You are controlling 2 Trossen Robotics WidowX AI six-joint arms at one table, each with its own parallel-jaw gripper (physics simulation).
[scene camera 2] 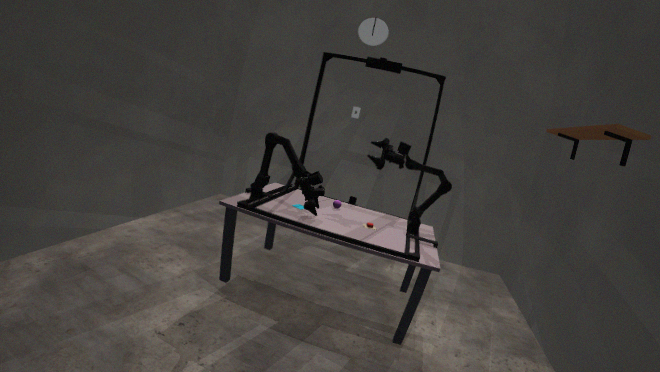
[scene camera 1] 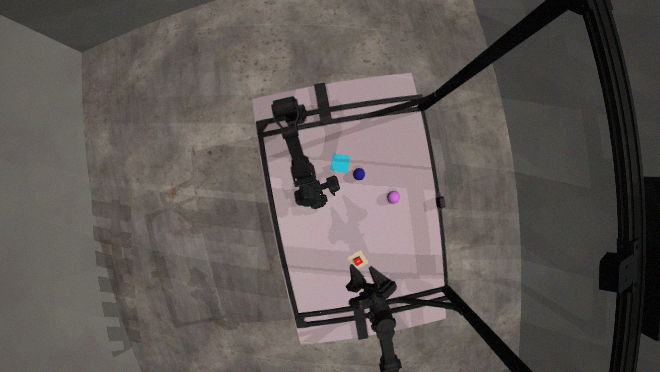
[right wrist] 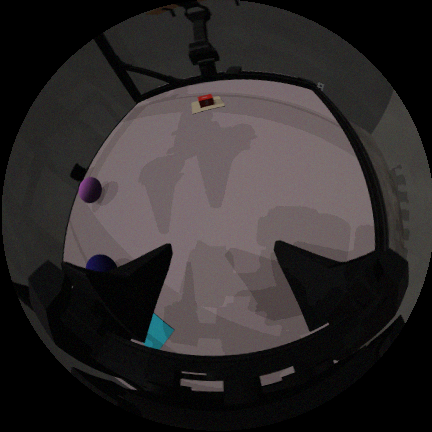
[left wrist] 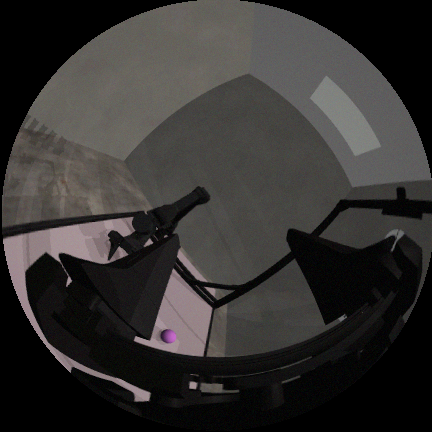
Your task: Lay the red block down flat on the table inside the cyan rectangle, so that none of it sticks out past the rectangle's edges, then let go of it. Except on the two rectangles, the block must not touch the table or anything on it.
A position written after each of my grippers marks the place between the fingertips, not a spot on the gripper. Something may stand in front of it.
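Observation:
My left gripper [scene camera 1: 360, 265] is open and holds nothing; the left wrist view shows my left gripper [left wrist: 234, 236] as well. My right gripper [right wrist: 223, 247] is open and holds nothing.

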